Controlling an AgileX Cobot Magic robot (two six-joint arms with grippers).
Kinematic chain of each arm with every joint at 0, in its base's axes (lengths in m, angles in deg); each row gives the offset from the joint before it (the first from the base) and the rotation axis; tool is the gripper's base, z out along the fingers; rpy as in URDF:
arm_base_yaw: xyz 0 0 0.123 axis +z
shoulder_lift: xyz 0 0 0 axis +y
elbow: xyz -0.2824 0 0.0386 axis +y
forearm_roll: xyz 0.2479 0 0.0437 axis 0.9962 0 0.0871
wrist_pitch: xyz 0 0 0 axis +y
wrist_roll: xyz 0.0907 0 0.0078 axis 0.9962 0 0.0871
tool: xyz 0 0 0 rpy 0 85 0
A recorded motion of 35 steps. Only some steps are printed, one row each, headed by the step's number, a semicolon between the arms.
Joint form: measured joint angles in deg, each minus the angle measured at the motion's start. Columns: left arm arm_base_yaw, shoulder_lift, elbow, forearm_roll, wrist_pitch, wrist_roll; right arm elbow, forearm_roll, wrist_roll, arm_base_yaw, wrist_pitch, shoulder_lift.
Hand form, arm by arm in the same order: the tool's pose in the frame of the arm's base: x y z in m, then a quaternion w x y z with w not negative. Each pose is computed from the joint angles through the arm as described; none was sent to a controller.
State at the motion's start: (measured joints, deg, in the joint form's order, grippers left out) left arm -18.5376 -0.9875 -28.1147 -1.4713 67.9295 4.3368; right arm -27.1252 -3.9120 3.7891 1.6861 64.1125 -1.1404
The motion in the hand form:
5: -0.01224 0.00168 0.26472 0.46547 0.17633 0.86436 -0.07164; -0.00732 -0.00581 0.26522 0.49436 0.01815 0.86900 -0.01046
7: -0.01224 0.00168 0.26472 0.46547 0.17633 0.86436 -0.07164; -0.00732 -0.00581 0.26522 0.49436 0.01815 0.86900 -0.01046
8: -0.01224 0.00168 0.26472 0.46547 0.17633 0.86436 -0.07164; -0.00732 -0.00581 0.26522 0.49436 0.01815 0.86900 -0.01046
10: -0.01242 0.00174 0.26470 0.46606 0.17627 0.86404 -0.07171; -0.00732 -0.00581 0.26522 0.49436 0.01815 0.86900 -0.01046
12: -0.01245 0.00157 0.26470 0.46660 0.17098 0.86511 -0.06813; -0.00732 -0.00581 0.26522 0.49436 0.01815 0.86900 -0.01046
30: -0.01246 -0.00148 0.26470 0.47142 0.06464 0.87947 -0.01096; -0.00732 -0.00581 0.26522 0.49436 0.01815 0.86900 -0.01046
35: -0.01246 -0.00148 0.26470 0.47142 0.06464 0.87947 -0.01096; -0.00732 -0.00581 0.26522 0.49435 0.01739 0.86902 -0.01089
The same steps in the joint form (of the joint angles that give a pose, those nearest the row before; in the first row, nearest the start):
5: 0.00 0.00 0.00 -0.09 0.00 0.00; 0.00 0.00 0.00 0.00 0.00 0.00
7: 0.00 0.00 0.00 -0.09 0.00 0.00; 0.00 0.00 0.00 0.00 0.00 0.00
8: 0.00 0.00 0.00 -0.09 0.00 0.00; 0.00 0.00 0.00 0.00 0.00 0.00
10: 0.00 -0.08 0.00 -0.09 0.00 0.00; 0.00 0.00 0.00 0.00 0.00 0.00
12: 0.79 -0.08 0.00 -0.09 0.00 0.09; 0.00 0.00 0.00 0.00 0.00 0.00
30: 14.74 -0.08 0.00 -0.09 0.00 0.09; 0.00 0.00 0.00 0.00 0.00 0.00
35: 14.74 -0.08 0.00 -0.09 0.00 0.09; 0.00 0.00 -0.10 0.00 0.00 0.00

